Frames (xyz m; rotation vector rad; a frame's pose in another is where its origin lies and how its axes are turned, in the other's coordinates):
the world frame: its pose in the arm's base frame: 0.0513 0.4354 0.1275 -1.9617 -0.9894 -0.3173
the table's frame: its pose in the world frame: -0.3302 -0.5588 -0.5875 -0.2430 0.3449 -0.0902
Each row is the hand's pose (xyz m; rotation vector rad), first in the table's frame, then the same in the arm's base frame.
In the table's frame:
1: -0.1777 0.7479 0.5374 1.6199 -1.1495 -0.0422
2: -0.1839 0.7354 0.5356 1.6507 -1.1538 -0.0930
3: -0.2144 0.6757 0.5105 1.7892 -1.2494 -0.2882
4: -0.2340 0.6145 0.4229 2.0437 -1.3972 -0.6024
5: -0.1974 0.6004 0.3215 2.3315 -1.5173 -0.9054
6: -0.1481 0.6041 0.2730 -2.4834 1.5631 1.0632
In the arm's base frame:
1: 0.1343 0.0214 -0.0808 -0.7186 -1.4329 0.9853
2: 0.1205 0.0240 -0.0797 -0.6713 -1.4713 0.9825
3: 0.0501 0.0217 -0.0674 -0.4574 -1.6234 1.0542
4: -0.0311 -0.0301 -0.0171 -0.0465 -1.8074 1.1799
5: -0.0469 -0.1005 0.0643 0.4227 -1.8916 1.2973
6: -0.0284 -0.1306 0.1238 0.7194 -1.8899 1.3680

